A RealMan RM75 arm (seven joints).
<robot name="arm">
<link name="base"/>
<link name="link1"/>
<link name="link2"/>
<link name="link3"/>
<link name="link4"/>
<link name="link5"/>
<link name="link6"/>
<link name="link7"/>
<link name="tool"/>
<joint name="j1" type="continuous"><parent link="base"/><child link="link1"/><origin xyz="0.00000 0.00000 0.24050" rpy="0.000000 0.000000 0.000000"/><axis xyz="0 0 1"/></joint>
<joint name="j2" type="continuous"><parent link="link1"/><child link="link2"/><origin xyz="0.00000 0.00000 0.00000" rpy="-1.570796 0.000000 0.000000"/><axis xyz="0 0 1"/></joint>
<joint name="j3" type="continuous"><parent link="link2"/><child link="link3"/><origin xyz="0.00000 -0.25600 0.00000" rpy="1.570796 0.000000 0.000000"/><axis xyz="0 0 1"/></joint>
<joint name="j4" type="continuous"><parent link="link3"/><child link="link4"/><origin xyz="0.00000 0.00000 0.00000" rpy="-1.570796 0.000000 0.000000"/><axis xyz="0 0 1"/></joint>
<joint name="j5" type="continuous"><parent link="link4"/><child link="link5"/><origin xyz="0.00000 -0.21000 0.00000" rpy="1.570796 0.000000 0.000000"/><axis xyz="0 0 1"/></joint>
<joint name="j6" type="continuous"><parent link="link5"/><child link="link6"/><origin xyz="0.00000 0.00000 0.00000" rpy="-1.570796 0.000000 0.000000"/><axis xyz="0 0 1"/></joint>
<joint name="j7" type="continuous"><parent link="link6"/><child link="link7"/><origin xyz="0.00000 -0.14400 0.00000" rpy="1.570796 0.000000 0.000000"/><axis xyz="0 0 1"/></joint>
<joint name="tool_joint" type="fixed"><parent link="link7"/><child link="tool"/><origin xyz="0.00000 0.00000 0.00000" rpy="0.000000 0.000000 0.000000"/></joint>
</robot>
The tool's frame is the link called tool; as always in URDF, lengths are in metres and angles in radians. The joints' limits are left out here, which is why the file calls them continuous.
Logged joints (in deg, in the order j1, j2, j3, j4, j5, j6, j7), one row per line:
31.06 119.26 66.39 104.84 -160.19 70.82 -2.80
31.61 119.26 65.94 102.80 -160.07 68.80 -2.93
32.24 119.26 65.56 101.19 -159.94 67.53 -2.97
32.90 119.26 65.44 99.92 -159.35 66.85 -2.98
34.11 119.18 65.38 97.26 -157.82 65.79 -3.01
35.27 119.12 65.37 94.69 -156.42 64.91 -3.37
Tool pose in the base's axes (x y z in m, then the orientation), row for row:
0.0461 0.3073 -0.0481 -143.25 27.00 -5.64
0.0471 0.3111 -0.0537 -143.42 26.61 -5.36
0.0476 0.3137 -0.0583 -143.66 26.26 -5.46
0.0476 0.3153 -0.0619 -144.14 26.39 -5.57
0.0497 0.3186 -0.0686 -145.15 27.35 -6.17
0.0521 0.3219 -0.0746 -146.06 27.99 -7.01
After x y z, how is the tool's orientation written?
As a rotation vector, in degrees.
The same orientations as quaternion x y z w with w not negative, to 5 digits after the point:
-0.93876 0.17694 -0.03696 0.29336
-0.93954 0.17432 -0.03511 0.29265
-0.94042 0.17190 -0.03574 0.29118
-0.94158 0.17239 -0.03639 0.28701
-0.94342 0.17776 -0.04010 0.27704
-0.94509 0.18111 -0.04536 0.26822

